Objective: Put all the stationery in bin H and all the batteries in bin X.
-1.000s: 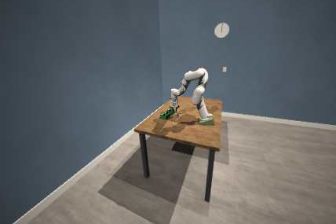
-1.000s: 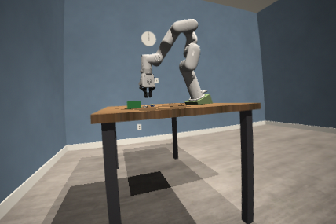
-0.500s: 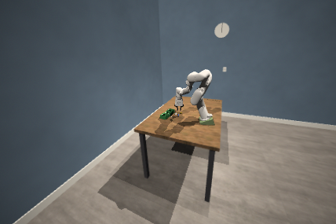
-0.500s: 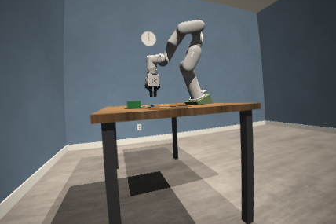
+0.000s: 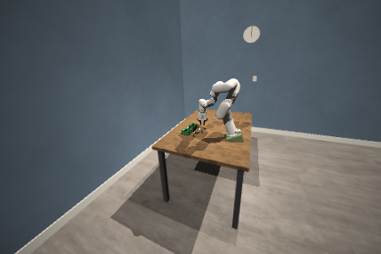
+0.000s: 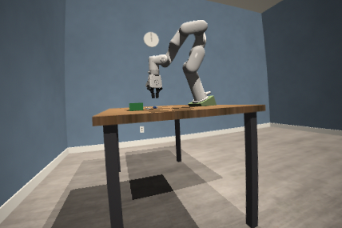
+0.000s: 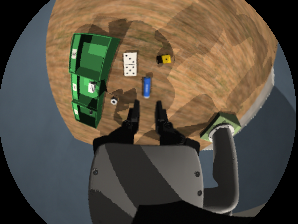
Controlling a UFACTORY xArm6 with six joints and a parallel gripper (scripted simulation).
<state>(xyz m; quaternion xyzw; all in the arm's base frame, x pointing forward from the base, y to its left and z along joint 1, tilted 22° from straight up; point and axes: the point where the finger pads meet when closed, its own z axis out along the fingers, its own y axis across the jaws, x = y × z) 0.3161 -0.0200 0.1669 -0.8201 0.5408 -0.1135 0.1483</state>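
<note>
Right now the blue battery is 9 cm below my hand. The rest, counted from my hand: pale patterned piece 6 cm ahead, 3 cm to the right, 9 cm below; then white ring 6 cm ahead, 8 cm to the left, 9 cm below; then small yellow thing 8 cm to the right, 9 cm below.
</note>
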